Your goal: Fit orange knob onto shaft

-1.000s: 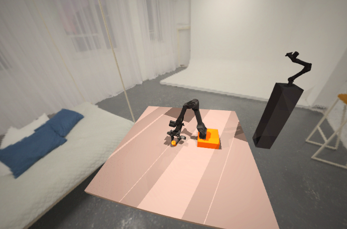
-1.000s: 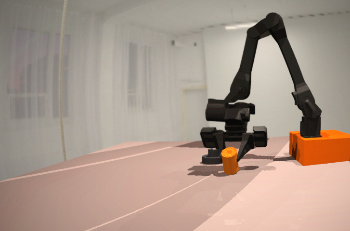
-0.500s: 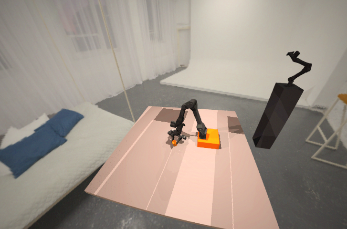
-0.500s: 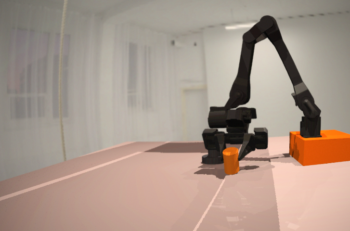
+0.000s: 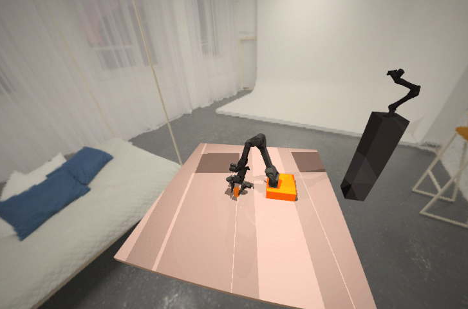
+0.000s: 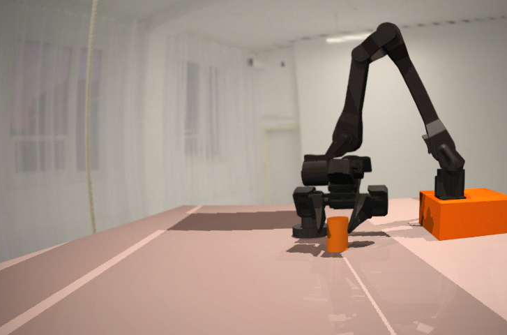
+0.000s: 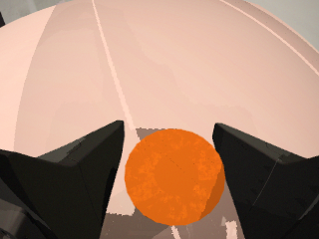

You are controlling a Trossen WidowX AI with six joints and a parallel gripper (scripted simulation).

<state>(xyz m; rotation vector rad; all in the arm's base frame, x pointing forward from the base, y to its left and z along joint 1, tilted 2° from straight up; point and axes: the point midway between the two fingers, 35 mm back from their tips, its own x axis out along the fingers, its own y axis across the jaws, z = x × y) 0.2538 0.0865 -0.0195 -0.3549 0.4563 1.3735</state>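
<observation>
Now: the orange knob 30 mm to the right of my gripper tip and 10 mm behind it. Round my gripper tip: dark round pedestal: 180 mm to the right, 60 mm ahead, 10 mm below.
</observation>
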